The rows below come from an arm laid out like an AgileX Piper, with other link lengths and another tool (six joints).
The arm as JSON. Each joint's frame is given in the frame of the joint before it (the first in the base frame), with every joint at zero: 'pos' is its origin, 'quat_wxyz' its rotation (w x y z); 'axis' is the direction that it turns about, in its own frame. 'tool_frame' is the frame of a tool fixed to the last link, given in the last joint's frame.
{
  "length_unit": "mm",
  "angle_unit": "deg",
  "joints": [
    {
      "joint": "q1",
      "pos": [
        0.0,
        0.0,
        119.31
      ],
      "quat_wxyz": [
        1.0,
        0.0,
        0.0,
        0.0
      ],
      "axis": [
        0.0,
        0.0,
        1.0
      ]
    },
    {
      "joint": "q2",
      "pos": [
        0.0,
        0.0,
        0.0
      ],
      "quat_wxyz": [
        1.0,
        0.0,
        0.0,
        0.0
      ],
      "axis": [
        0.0,
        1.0,
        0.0
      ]
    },
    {
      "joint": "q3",
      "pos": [
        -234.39,
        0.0,
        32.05
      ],
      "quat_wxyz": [
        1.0,
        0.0,
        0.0,
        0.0
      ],
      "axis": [
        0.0,
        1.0,
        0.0
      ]
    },
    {
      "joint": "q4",
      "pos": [
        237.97,
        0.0,
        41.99
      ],
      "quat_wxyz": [
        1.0,
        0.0,
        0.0,
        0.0
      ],
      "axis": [
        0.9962,
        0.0,
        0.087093
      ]
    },
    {
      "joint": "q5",
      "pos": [
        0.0,
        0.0,
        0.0
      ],
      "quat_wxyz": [
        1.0,
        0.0,
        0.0,
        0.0
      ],
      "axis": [
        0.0,
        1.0,
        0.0
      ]
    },
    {
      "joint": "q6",
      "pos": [
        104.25,
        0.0,
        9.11
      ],
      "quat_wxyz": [
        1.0,
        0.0,
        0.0,
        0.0
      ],
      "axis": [
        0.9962,
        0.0,
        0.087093
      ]
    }
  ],
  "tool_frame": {
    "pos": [
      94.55,
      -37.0,
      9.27
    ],
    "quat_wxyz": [
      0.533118,
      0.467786,
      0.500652,
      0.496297
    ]
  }
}
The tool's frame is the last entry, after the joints.
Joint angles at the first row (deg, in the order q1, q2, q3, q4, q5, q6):
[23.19 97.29 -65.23 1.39 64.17 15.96]
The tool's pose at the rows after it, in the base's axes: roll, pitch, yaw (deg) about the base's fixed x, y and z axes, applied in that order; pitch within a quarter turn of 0, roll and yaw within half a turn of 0; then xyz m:
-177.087 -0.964 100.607 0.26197 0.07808 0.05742
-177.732 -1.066 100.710 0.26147 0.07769 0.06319
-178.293 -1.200 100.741 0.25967 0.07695 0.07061
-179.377 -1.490 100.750 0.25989 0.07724 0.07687
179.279 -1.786 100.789 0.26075 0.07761 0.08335
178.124 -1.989 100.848 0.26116 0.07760 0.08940
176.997 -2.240 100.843 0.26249 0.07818 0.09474
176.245 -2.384 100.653 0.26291 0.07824 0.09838
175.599 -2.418 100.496 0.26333 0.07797 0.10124
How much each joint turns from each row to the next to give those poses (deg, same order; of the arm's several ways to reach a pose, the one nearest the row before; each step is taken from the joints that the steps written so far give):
[0.00 -0.11 0.00 0.00 0.05 0.00]
[0.00 -1.19 0.00 -0.06 0.54 -0.06]
[0.00 -1.54 0.00 0.00 0.96 0.00]
[0.00 -1.33 0.00 0.06 0.22 0.00]
[0.00 -1.38 0.00 0.00 0.00 0.00]
[0.00 -1.28 0.00 -0.06 0.10 0.00]
[0.00 -0.92 -0.22 0.00 0.00 0.05]
[0.00 -0.72 -0.06 -0.04 0.00 0.23]
[0.00 -0.58 0.00 -0.14 -0.05 0.23]

